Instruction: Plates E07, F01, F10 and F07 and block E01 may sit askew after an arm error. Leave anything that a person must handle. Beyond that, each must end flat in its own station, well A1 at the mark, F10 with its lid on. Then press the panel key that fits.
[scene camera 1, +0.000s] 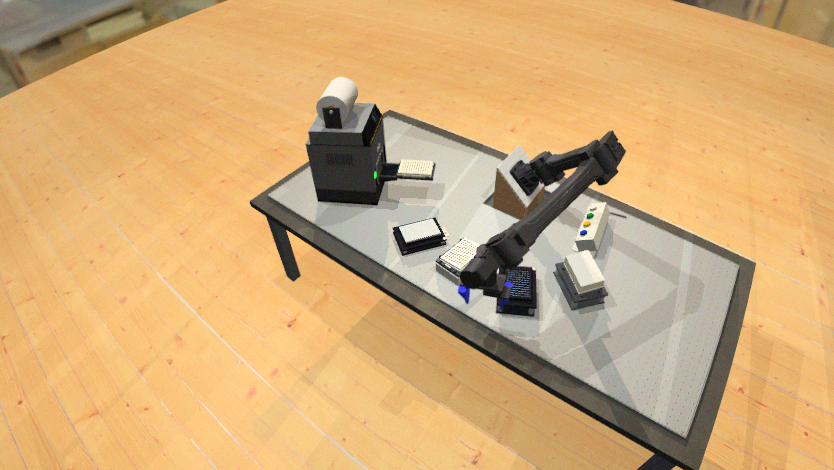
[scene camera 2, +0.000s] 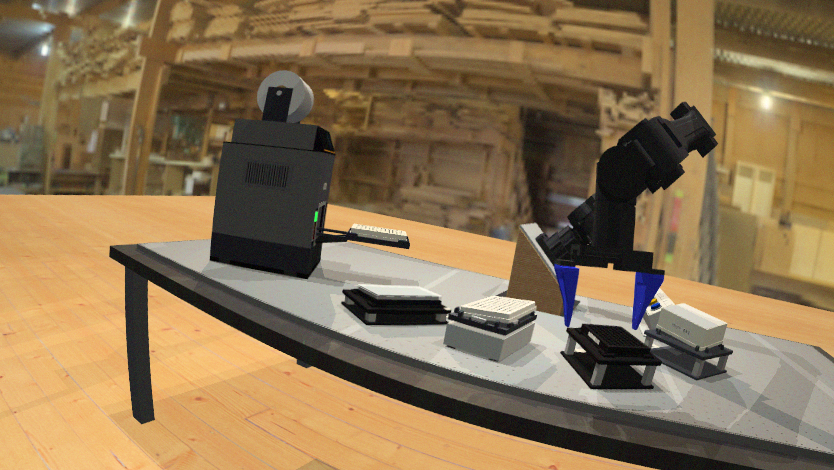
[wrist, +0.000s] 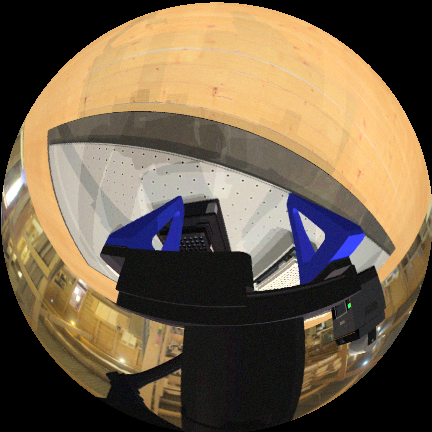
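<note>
My gripper (scene camera 1: 484, 303) (scene camera 2: 602, 326) (wrist: 236, 198) is open and empty, its blue fingers pointing down above and beside the black plate. That black plate (scene camera 1: 518, 283) (scene camera 2: 618, 338) (wrist: 194, 243) sits on a black raised station. A white welled plate (scene camera 1: 459, 255) (scene camera 2: 496, 306) (wrist: 282, 276) on a light grey station looks slightly tilted. A flat white-topped plate (scene camera 1: 421, 230) (scene camera 2: 399, 291) is on a low black station. A thick white block (scene camera 1: 585, 271) (scene camera 2: 691, 325) sits on a dark grey stand. Another white plate (scene camera 1: 416, 168) (scene camera 2: 379, 230) rests on the machine's tray. Labels and A1 marks are unreadable.
The dark machine (scene camera 1: 347, 169) (scene camera 2: 271, 204) with a paper roll stands at the table's left. The key panel (scene camera 1: 592, 227) has white, green, yellow and blue keys. A slanted board (scene camera 1: 506, 192) (scene camera 2: 528, 274) stands by the arm's base. The table edge (scene camera 1: 408, 303) is near the gripper.
</note>
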